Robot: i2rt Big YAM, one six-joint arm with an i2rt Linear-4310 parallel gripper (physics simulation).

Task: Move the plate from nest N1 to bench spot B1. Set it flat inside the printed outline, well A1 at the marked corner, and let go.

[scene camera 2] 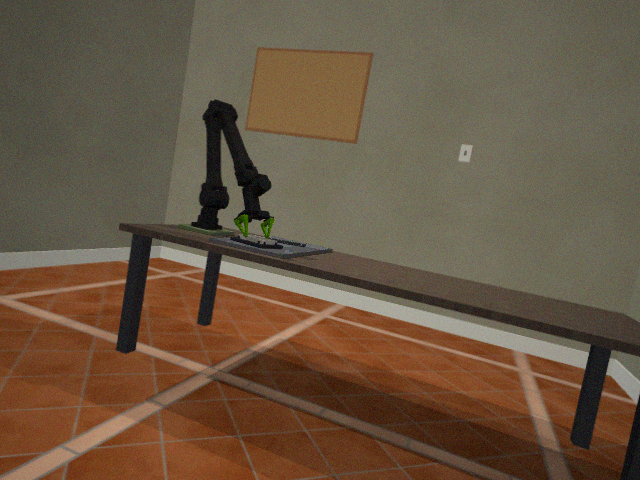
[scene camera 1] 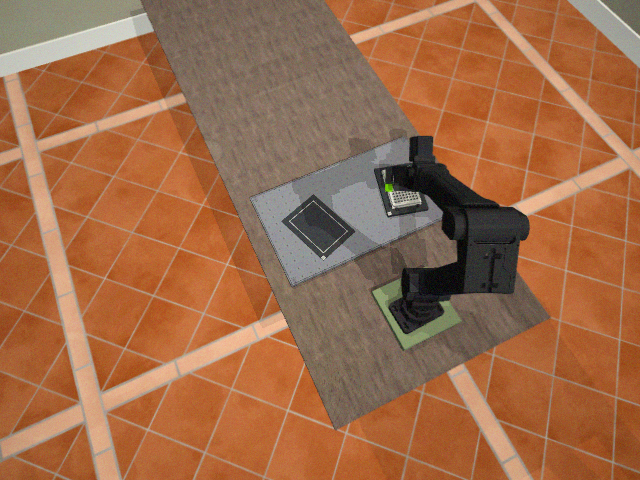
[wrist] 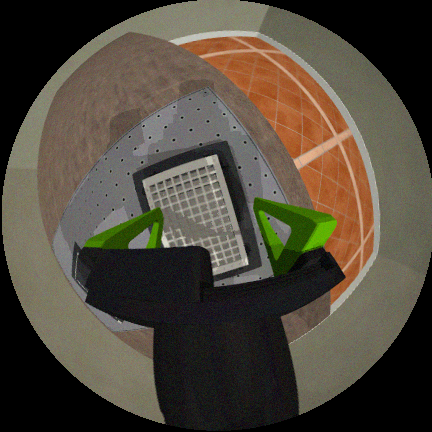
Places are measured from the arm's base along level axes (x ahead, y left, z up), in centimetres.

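Pixels of known places: gripper, fingertip midpoint: (scene camera 2: 257, 237) (wrist: 207, 206); arm's base, link origin: (scene camera 2: 206, 227) (scene camera 1: 415, 310).
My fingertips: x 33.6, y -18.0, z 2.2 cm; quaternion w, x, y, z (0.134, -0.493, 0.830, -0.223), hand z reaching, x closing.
Note:
For each thing: its top centre in the pictures, then the offset to it from my fingertips. "*": a spot on its surface instead. Level surfaces: height alone.
- pale gridded plate, top centre: (wrist: 195, 224) (scene camera 1: 401, 185) (scene camera 2: 257, 237) dx -0.8, dy +2.0, dz +0.0 cm
- nest N1, top centre: (wrist: 196, 223) (scene camera 1: 401, 186) (scene camera 2: 257, 238) dx -0.8, dy +2.0, dz -0.5 cm
- Bench spot B1, surface spot: (scene camera 1: 316, 226) * dx -0.1, dy +29.5, dz -2.5 cm
- dark pad with a pale printed outline, surface spot: (scene camera 1: 330, 215) * dx +1.2, dy +24.3, dz -2.5 cm
- small white corner mark, top centre: (scene camera 1: 323, 257) dx -9.4, dy +32.2, dz -2.4 cm
- grey perforated board, top centre: (wrist: 116, 260) (scene camera 1: 353, 204) (scene camera 2: 277, 243) dx +1.4, dy +16.7, dz -2.6 cm
- long brown table, surface height: dz -3.9 cm
The pale gridded plate (scene camera 1: 405, 198) (wrist: 195, 195) lies in nest N1 (scene camera 1: 408, 211) (wrist: 238, 200), a dark holder at the right of the board. My gripper (scene camera 2: 256, 236) (wrist: 207, 206) is open and empty, low over the plate. In the wrist view its left green fingertip overlaps the plate's left edge and its right fingertip stands out past the nest's right edge. The gripper hides the plate's near left part there, and the arm covers its far part in scene camera 1. Bench spot B1 (scene camera 1: 316, 226) is a dark pad with a pale printed outline (scene camera 1: 330, 215) and a small white corner mark (scene camera 1: 323, 257).
Both stations sit on a grey perforated board (scene camera 1: 356, 180) (scene camera 2: 310, 251) (wrist: 200, 112) on the long brown table (scene camera 1: 248, 77) (scene camera 2: 413, 284). The arm's base stands on a green mat (scene camera 1: 408, 341) nearer the table's end. The nest lies near one long table edge.

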